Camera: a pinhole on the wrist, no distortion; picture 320 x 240 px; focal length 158.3 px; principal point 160.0 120.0 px. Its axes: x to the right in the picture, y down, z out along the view. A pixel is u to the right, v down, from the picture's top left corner.
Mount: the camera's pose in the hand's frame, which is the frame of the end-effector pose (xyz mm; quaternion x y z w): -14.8 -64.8 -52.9 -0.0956 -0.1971 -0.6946 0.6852
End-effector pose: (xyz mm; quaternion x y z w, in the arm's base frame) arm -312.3 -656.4 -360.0 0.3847 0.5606 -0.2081 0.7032
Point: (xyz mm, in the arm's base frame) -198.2 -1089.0 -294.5
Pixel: 274 116
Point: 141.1 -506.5 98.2
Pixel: 21 53
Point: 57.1 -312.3 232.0
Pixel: outside the picture
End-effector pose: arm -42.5 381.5 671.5 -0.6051 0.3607 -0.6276 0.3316
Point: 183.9 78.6 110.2
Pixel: 10 127
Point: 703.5 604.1 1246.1
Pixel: outside the picture
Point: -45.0 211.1 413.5
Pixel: outside the picture
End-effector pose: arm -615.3 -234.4 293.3 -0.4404 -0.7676 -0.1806 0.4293
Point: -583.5 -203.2 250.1
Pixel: 69 122
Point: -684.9 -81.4 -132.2
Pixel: 180 63
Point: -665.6 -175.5 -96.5
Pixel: 185 33
